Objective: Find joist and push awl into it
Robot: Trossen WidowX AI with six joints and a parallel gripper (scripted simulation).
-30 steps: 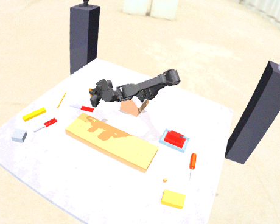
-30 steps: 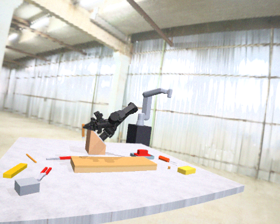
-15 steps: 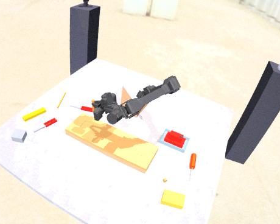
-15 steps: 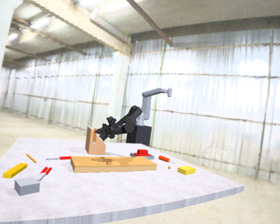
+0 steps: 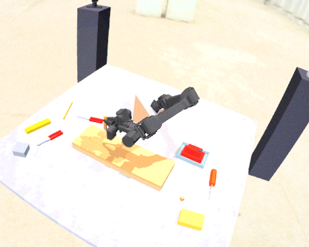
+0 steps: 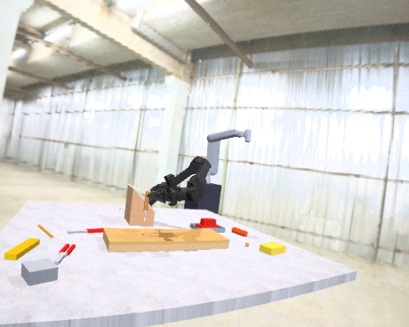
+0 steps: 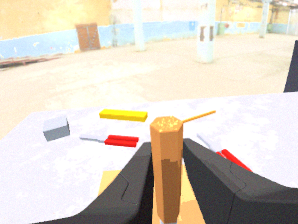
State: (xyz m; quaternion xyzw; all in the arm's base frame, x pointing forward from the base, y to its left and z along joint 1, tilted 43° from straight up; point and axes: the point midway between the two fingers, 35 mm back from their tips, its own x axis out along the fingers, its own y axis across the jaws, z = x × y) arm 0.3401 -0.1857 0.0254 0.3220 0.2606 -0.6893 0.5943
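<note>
My gripper tip is 6 cm above the awl. Also, from my gripper tip: pencil (36 cm to the right, 20 cm below, 17 cm behind); yellow bar (43 cm to the right, 19 cm below, 5 cm ahead); grey block (38 cm to the right, 25 cm ahead, 18 cm below).
</note>
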